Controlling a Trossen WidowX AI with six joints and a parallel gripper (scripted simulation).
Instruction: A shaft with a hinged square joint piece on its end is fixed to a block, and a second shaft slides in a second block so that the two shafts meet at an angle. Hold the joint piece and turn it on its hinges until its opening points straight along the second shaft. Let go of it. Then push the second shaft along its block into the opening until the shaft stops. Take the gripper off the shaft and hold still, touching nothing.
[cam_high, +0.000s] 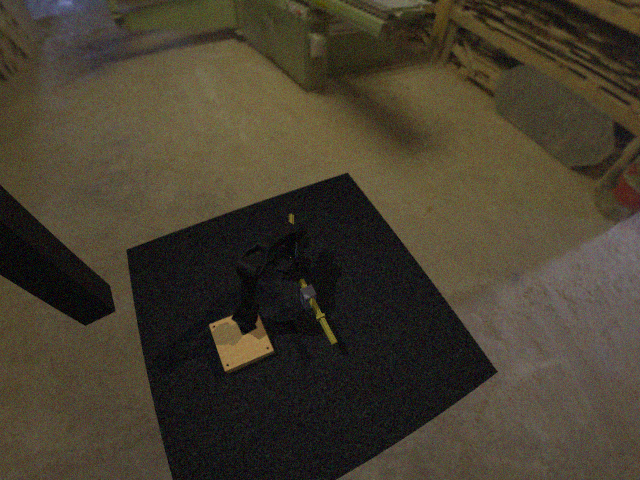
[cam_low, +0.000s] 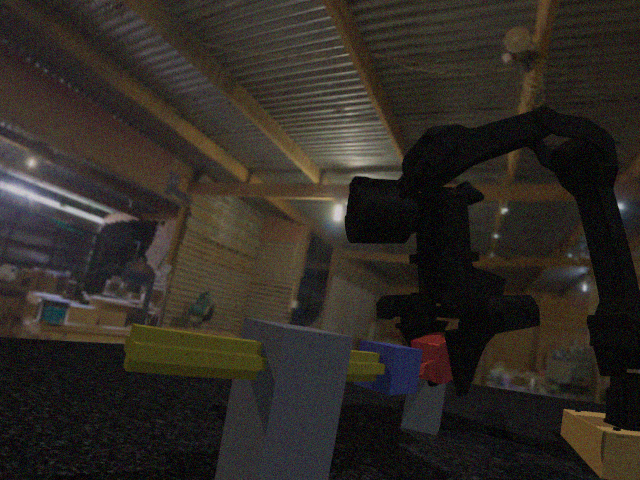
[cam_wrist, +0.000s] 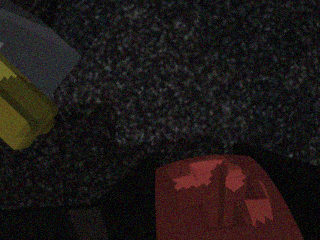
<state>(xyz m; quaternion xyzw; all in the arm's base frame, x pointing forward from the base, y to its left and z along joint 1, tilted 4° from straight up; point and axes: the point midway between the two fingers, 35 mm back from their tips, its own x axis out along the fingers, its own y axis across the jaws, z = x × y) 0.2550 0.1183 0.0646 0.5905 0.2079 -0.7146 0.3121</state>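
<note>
Now: the red joint piece 2 cm ahead of my gripper tip, 2 cm to the left of it and 3 cm above it.
</note>
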